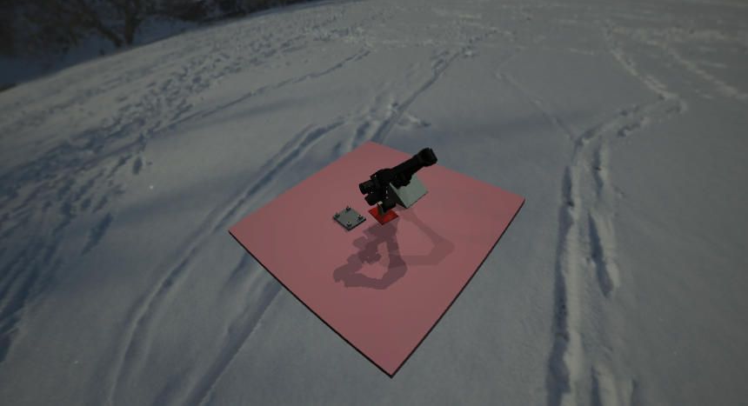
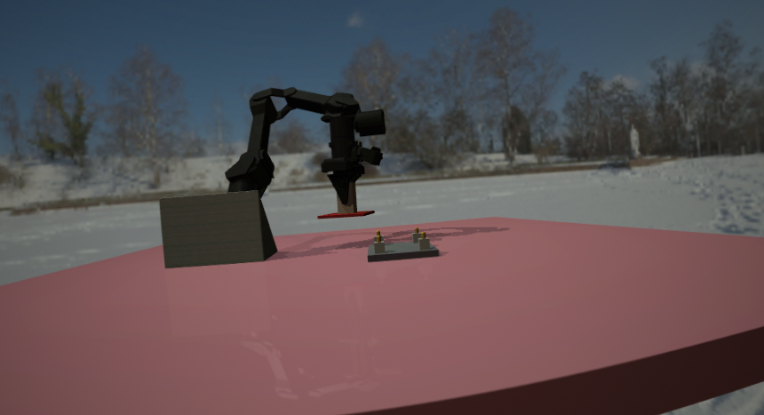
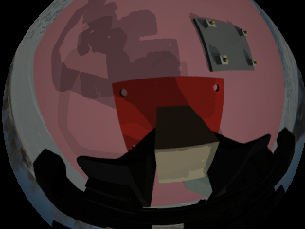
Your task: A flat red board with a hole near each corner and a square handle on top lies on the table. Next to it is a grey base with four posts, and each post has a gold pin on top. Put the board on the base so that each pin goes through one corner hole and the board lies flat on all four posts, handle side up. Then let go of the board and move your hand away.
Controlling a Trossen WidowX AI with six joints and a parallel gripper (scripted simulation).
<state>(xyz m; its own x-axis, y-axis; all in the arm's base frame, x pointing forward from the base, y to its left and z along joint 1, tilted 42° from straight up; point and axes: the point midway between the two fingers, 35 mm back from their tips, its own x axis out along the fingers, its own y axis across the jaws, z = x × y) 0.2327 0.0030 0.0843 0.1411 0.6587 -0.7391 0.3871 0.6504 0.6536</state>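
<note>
Right now the grey base is 60 mm ahead of my gripper tip, 200 mm to the right of it and 100 mm below it. Round my gripper tip: flat red board: 10 mm below.
</note>
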